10 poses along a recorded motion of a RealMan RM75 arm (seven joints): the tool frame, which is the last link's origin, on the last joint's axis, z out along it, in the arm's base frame.
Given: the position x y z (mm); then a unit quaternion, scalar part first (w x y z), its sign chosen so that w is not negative.
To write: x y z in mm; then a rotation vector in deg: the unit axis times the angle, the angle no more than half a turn. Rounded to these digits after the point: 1 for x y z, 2 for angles.
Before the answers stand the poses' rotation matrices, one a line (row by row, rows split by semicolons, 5 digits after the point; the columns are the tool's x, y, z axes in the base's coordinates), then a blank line. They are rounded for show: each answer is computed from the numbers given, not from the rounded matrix.
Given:
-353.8 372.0 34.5 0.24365 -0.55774 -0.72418 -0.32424
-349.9 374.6 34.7 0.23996 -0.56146 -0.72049 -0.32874
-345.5 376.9 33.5 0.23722 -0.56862 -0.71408 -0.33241
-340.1 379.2 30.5 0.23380 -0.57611 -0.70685 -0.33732
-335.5 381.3 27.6 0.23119 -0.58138 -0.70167 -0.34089
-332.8 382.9 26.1 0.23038 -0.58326 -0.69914 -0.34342
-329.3 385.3 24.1 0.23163 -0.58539 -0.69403 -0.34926
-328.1 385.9 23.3 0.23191 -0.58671 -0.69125 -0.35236
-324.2 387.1 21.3 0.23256 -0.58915 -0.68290 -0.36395
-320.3 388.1 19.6 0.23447 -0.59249 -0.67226 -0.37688
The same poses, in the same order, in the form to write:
-0.25913 0.96580 0.00879; 0.64980 0.16760 0.74140; 0.71457 0.19783 -0.67101
-0.25436 0.96683 0.02337; 0.65129 0.15338 0.74317; 0.71493 0.20425 -0.66870
-0.24080 0.96978 0.03924; 0.65437 0.13236 0.74450; 0.71681 0.20496 -0.66646
-0.22686 0.97219 0.05814; 0.65672 0.10861 0.74627; 0.71920 0.20748 -0.66310
-0.21710 0.97350 0.07194; 0.65825 0.09158 0.74720; 0.72081 0.20957 -0.66069
-0.21347 0.97379 0.07847; 0.65733 0.08374 0.74894; 0.72274 0.21145 -0.65798
-0.20733 0.97436 0.08739; 0.65076 0.07067 0.75599; 0.73043 0.21361 -0.64873
-0.20397 0.97456 0.09285; 0.64770 0.06322 0.75927; 0.73409 0.21501 -0.64412
-0.19763 0.97395 0.11121; 0.63538 0.04088 0.77111; 0.74648 0.22306 -0.62691
-0.18795 0.97336 0.13135; 0.61989 0.01383 0.78457; 0.76185 0.22888 -0.60597

-353.8 372.0 34.5 -87.29 -113.34 -50.75
-349.9 374.6 34.7 -88.04 -112.98 -51.55
-345.5 376.9 33.5 -89.29 -112.14 -52.20
-340.1 379.2 30.5 -90.63 -111.20 -53.07
-335.5 381.3 27.6 -91.59 -110.54 -53.70
-332.8 382.9 26.1 -91.92 -110.18 -54.12
-329.3 385.3 24.1 -92.20 -109.31 -55.01
-328.1 385.9 23.3 -92.39 -108.85 -55.49
-324.2 387.1 21.3 -92.74 -107.50 -57.29
-320.3 388.1 19.6 -93.18 -105.72 -59.27

